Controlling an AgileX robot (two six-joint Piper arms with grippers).
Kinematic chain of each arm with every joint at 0, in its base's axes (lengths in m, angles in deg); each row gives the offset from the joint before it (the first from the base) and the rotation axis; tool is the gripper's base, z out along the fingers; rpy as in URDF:
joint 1: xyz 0 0 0.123 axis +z
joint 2: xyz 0 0 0 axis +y
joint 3: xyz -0.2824 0 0.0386 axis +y
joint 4: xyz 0.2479 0 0.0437 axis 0.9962 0 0.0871
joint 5: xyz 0 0 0 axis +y
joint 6: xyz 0.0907 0 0.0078 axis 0.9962 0 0.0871
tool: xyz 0 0 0 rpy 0 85 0
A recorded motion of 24 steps. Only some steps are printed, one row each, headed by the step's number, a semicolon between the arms.
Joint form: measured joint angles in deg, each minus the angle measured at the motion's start. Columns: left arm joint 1, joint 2, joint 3, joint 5, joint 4, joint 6; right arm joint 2, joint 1, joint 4, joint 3, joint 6, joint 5.
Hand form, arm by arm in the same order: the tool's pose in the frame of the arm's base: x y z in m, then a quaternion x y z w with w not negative. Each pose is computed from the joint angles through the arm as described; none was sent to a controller.
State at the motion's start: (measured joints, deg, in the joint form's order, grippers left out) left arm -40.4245 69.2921 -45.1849 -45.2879 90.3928 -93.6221; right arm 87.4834 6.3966 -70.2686 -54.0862 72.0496 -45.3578
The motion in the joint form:
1: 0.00 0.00 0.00 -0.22 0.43 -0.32; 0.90 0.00 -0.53 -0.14 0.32 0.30
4: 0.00 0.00 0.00 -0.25 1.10 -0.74; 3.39 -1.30 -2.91 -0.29 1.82 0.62
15: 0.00 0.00 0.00 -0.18 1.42 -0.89; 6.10 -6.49 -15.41 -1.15 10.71 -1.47
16: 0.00 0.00 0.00 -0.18 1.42 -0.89; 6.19 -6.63 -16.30 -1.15 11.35 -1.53
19: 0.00 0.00 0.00 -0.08 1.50 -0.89; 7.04 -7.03 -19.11 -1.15 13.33 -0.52
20: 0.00 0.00 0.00 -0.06 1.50 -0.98; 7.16 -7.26 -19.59 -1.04 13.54 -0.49
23: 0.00 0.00 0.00 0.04 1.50 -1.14; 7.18 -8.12 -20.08 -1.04 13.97 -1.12
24: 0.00 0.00 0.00 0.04 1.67 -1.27; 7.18 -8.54 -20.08 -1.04 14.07 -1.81
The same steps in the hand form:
1: 0.1410 -0.2053 0.3176 0.45379 0.64312 -0.48928 0.37559; 0.3180 0.0968 0.2905 -0.21388 0.72435 0.35132 0.55331
4: 0.1408 -0.2051 0.3169 0.45609 0.64451 -0.48719 0.37313; 0.3263 0.0906 0.2744 -0.20680 0.74562 0.34510 0.53122
15: 0.1408 -0.2050 0.3166 0.45717 0.64531 -0.48557 0.37255; 0.3327 0.0656 0.2528 -0.20750 0.78869 0.33655 0.47079
16: 0.1408 -0.2050 0.3166 0.45717 0.64531 -0.48557 0.37255; 0.3324 0.0649 0.2514 -0.20849 0.79157 0.33606 0.46584
19: 0.1409 -0.2050 0.3165 0.45735 0.64569 -0.48461 0.37292; 0.3338 0.0616 0.2432 -0.20586 0.80653 0.32675 0.44761
20: 0.1410 -0.2050 0.3164 0.45678 0.64612 -0.48480 0.37263; 0.3337 0.0602 0.2415 -0.20542 0.80896 0.32517 0.44457
23: 0.1411 -0.2050 0.3164 0.45551 0.64716 -0.48479 0.37240; 0.3338 0.0559 0.2413 -0.20205 0.81006 0.32630 0.44329
24: 0.1411 -0.2049 0.3162 0.45593 0.64763 -0.48428 0.37171; 0.3335 0.0542 0.2417 -0.20090 0.80882 0.33001 0.44333

